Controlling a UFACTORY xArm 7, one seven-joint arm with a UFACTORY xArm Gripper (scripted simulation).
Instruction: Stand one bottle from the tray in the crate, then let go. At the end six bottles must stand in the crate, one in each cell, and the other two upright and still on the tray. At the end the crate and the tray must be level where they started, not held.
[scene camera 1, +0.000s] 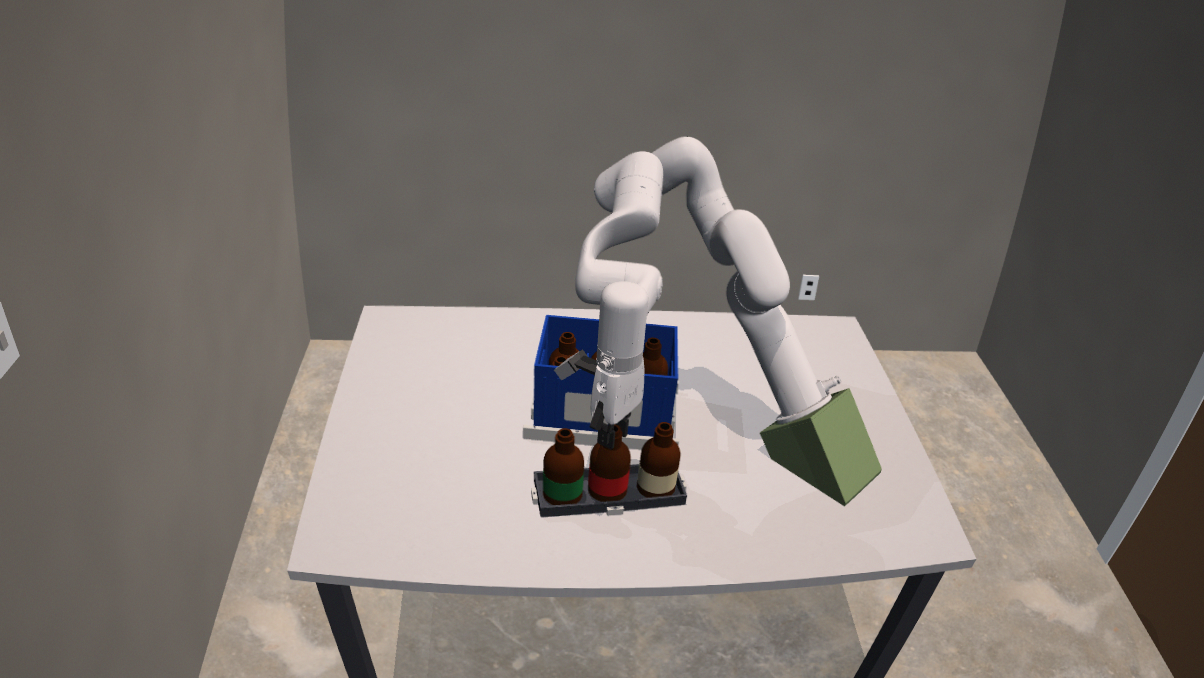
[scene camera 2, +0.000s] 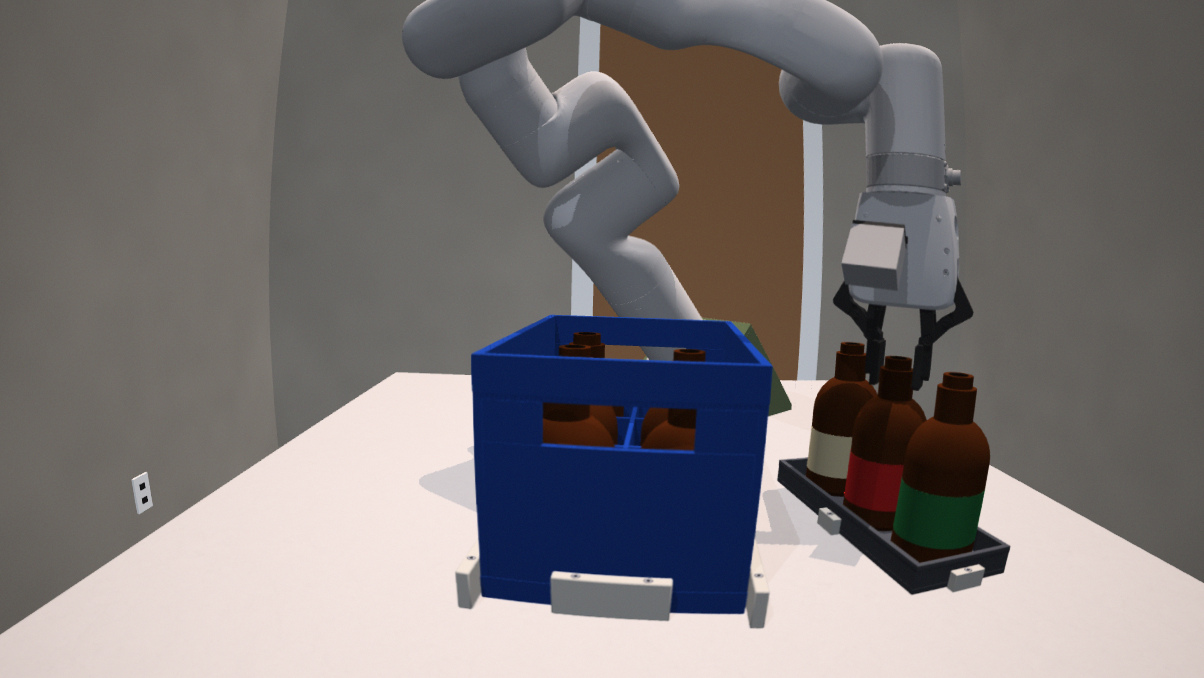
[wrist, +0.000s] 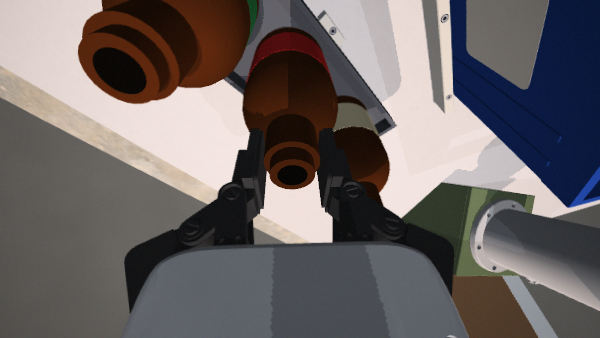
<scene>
In view: the gripper (scene camera 1: 612, 439), a bottle (scene camera 2: 883, 427), a bottle (scene camera 1: 655, 364) and a bottle (scene camera 2: 568, 424).
The gripper is seen too in the wrist view (wrist: 291, 146).
</scene>
